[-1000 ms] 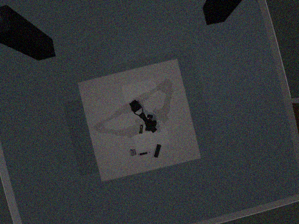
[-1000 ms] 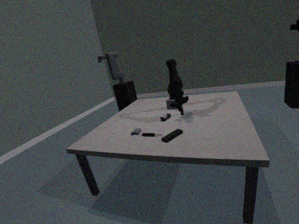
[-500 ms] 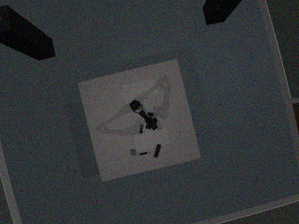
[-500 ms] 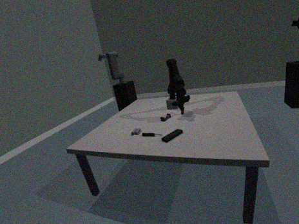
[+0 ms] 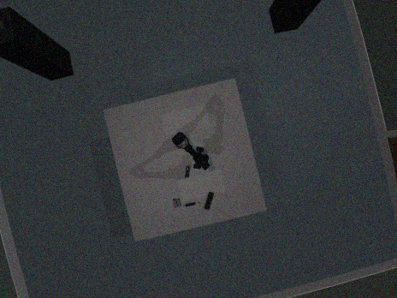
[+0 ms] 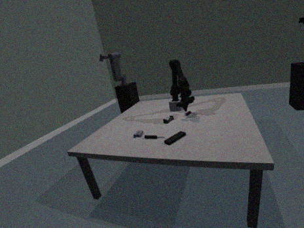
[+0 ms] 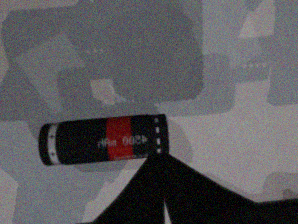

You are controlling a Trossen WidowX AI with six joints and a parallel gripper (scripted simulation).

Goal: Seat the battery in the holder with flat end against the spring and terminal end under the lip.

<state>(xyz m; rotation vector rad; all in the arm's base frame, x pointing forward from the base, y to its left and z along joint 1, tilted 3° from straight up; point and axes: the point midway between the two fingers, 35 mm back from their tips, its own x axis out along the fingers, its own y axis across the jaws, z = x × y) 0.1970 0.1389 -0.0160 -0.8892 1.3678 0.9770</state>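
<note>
My gripper tip is 20 mm past the battery, 20 mm above it and 10 mm to the right of it. From my gripper tip the other things lie so: screwdriver 420 mm ahead, 130 mm to the right, 30 mm below; then black bar 430 mm ahead, 30 mm below, 10 mm to the left.
</note>
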